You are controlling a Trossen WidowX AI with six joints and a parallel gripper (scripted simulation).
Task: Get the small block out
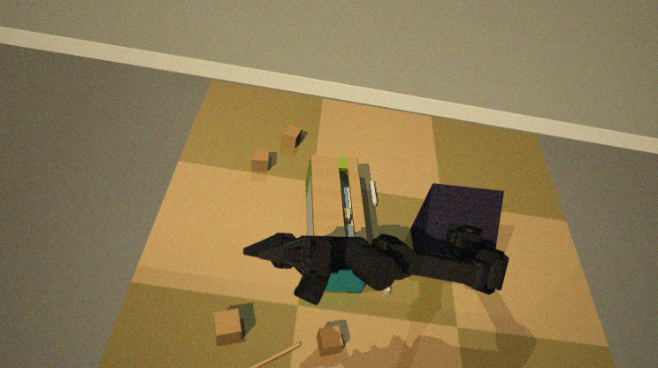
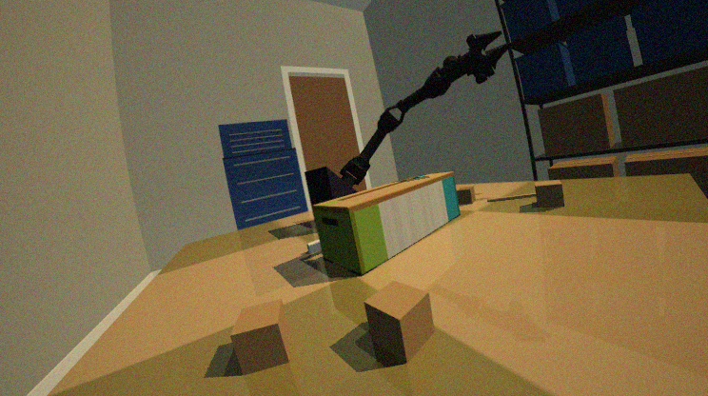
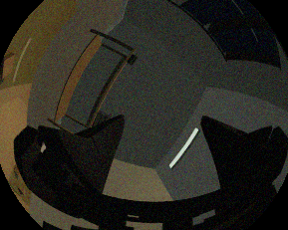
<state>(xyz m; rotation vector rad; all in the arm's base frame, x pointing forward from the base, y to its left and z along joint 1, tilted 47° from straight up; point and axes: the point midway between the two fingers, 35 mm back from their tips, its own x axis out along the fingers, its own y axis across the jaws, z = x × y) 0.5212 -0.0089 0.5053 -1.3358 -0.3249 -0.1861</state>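
My gripper tip is now 23 cm past the long box, 42 cm to the left of it and 44 cm above it. From my gripper tip the other things lie so: wooden rod 5 cm behind, 2 cm to the right, 49 cm below.
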